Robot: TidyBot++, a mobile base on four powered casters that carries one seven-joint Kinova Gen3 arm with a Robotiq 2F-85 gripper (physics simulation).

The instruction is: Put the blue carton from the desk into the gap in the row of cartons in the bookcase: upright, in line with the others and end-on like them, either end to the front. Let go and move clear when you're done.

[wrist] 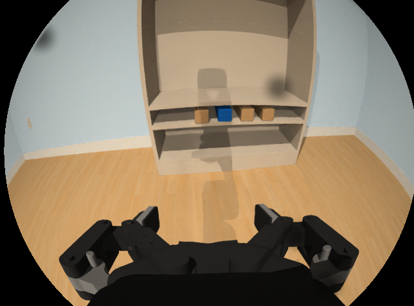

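Observation:
The blue carton (pixel 224 113) stands in the row in the bookcase (pixel 228 165), on the middle shelf, with one end to the front. A tan carton (pixel 201 115) stands to its left, and two tan cartons (pixel 246 113) (pixel 267 113) stand to its right. Small gaps show between the blue carton and its neighbours. Its front looks roughly in line with theirs. How deep it reaches is hidden by its front end. My gripper (pixel 206 216) is open and empty, well back from the bookcase, with wooden floor showing between its fingers.
The bookcase stands against a light blue wall (pixel 85 90) with a white skirting board. Its side panels rise on both sides of the row, and a shelf board (pixel 228 99) runs above the cartons. Wooden floor (pixel 125 185) lies between my gripper and the bookcase. A shadow falls across both.

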